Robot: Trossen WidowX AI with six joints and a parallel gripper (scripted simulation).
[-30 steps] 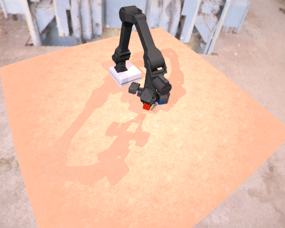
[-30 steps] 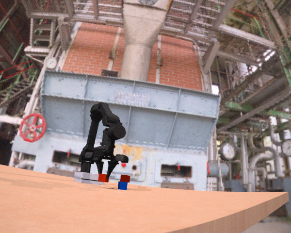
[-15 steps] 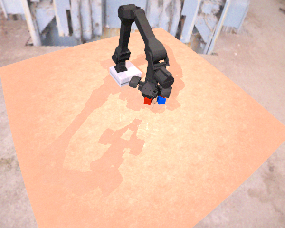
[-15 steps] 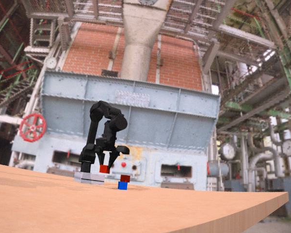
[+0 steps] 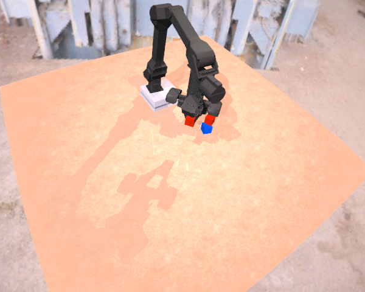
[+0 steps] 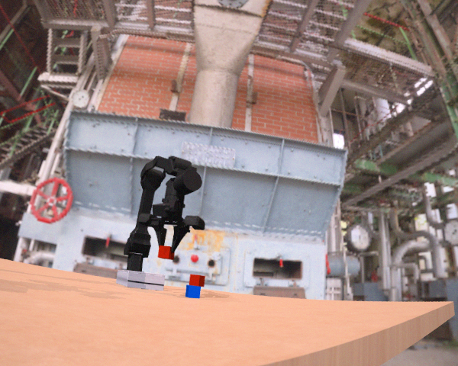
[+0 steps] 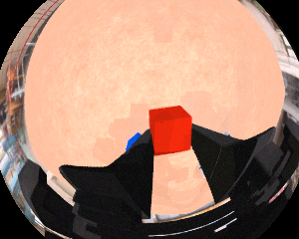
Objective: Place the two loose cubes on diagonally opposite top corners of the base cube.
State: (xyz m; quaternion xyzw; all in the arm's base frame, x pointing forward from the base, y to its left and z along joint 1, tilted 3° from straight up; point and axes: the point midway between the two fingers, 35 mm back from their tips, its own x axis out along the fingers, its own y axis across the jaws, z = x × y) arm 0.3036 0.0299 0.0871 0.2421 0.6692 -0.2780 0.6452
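My gripper tip is 100 mm to the right of the blue cube, 100 mm above it and 30 mm past it.
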